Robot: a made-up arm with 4 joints. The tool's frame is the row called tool. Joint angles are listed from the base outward.
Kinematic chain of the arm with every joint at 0, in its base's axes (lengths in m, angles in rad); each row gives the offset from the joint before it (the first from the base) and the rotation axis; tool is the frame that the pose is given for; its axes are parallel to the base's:
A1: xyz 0 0 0.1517 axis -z
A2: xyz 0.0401 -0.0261 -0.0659 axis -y
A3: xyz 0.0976 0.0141 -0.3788 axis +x
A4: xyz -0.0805 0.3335 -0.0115 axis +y
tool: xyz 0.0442 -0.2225 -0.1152
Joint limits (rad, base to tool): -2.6..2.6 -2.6..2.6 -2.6..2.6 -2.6..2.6
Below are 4 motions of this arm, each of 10 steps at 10 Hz.
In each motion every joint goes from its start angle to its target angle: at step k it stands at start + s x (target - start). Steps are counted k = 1, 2, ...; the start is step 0. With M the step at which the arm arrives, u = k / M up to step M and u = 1 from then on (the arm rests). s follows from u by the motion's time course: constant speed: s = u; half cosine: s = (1 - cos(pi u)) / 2; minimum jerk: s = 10 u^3 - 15 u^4 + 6 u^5.
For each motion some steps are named. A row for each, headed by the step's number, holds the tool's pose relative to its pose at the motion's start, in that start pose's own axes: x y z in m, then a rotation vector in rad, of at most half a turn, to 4 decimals.
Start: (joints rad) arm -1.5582 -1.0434 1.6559 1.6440
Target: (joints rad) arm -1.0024 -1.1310 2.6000 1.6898
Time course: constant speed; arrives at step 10
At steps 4, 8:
4: 0.0073 0.0090 -0.0086 -0.0427 -0.0975 0.5696
8: 0.0233 -0.0063 -0.0205 -0.1381 -0.1973 1.1353

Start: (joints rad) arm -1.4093 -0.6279 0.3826 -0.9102
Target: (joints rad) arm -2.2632 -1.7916 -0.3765 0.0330
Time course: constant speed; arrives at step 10
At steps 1, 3, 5, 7, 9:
1: -0.0607 -0.0224 0.0271 -0.0671 0.2261 0.1138
3: -0.1574 -0.0941 0.1159 -0.2415 0.6632 0.3474
5: -0.2007 -0.1875 0.2423 -0.4772 1.0728 0.5809
7: -0.1769 -0.2781 0.3900 -0.7836 1.4431 0.8035
9: -0.0889 -0.3380 0.5387 -1.1704 1.7578 1.0012

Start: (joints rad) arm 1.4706 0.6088 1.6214 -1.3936
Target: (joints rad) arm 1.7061 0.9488 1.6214 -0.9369
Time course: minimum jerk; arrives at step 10
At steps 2, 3, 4, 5, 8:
2: 0.0018 0.0032 -0.0053 0.0184 0.0163 0.0116
3: 0.0052 0.0093 -0.0145 0.0508 0.0464 0.0344
4: 0.0103 0.0189 -0.0273 0.0959 0.0914 0.0720
5: 0.0164 0.0309 -0.0410 0.1453 0.1457 0.1223
8: 0.0311 0.0621 -0.0684 0.2432 0.2818 0.2687

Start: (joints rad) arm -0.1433 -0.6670 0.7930 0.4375
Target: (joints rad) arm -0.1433 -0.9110 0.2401 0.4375
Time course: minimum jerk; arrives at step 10
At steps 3, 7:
3: -0.0108 -0.0126 -0.0155 -0.0702 0.0292 -0.0627
7: -0.0739 -0.0660 -0.0674 -0.3712 0.1744 -0.2948

